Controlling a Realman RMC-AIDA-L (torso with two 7-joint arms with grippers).
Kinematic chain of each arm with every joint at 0, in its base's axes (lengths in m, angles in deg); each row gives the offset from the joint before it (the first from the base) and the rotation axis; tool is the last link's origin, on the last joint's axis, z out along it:
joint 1: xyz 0 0 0.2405 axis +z
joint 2: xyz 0 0 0 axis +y
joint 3: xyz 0 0 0.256 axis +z
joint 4: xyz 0 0 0 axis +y
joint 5: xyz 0 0 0.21 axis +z
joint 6: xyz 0 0 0 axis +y
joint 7: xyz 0 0 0.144 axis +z
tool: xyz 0 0 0
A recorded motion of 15 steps. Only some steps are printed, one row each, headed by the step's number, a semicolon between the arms.
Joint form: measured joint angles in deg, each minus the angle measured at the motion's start. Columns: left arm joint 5, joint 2, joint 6, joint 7, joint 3, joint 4, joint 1; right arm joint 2, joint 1, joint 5, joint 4, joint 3, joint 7, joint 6.
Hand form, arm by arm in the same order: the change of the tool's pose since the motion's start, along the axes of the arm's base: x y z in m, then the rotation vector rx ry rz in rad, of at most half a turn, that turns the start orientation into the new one. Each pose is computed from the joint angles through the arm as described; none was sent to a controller.
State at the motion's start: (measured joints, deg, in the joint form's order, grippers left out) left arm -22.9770 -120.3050 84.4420 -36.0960 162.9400 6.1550 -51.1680; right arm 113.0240 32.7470 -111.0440 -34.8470 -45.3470 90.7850 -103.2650
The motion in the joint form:
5: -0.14 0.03 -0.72 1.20 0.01 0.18 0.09; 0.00 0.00 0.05 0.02 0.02 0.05 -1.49
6: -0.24 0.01 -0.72 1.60 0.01 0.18 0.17; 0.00 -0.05 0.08 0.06 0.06 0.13 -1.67
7: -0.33 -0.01 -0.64 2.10 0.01 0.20 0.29; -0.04 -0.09 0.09 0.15 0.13 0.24 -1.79
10: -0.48 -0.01 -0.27 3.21 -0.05 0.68 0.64; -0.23 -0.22 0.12 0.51 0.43 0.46 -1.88
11: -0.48 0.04 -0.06 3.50 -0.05 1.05 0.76; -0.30 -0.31 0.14 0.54 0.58 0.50 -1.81
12: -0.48 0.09 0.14 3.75 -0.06 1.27 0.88; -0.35 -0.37 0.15 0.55 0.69 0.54 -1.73
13: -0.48 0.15 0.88 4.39 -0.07 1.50 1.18; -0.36 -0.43 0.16 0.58 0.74 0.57 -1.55
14: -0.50 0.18 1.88 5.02 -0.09 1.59 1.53; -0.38 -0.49 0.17 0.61 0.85 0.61 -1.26
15: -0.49 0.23 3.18 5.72 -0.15 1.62 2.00; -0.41 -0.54 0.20 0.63 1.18 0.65 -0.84
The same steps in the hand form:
5: -0.0009 0.0009 -0.0009 0.0196 0.0084 -0.0051; -0.0017 -0.0033 0.0007 -0.0194 0.0132 0.0111
6: -0.0012 0.0008 -0.0009 0.0253 0.0078 -0.0072; -0.0016 -0.0038 0.0008 -0.0220 0.0159 0.0098
7: -0.0015 0.0004 -0.0008 0.0316 0.0062 -0.0108; -0.0013 -0.0043 0.0010 -0.0241 0.0179 0.0070
10: -0.0011 -0.0018 -0.0008 0.0402 -0.0051 -0.0207; 0.0004 -0.0048 0.0022 -0.0248 0.0221 -0.0039
11: -0.0004 -0.0031 -0.0008 0.0393 -0.0116 -0.0254; 0.0012 -0.0048 0.0029 -0.0216 0.0224 -0.0080
12: -0.0002 -0.0040 -0.0006 0.0397 -0.0162 -0.0288; 0.0018 -0.0046 0.0034 -0.0189 0.0223 -0.0111
13: -0.0003 -0.0061 0.0005 0.0422 -0.0276 -0.0383; 0.0024 -0.0044 0.0034 -0.0163 0.0216 -0.0148
14: -0.0006 -0.0085 0.0020 0.0446 -0.0415 -0.0482; 0.0031 -0.0039 0.0036 -0.0114 0.0203 -0.0199
15: -0.0015 -0.0114 0.0042 0.0475 -0.0586 -0.0591; 0.0041 -0.0028 0.0043 -0.0014 0.0201 -0.0272

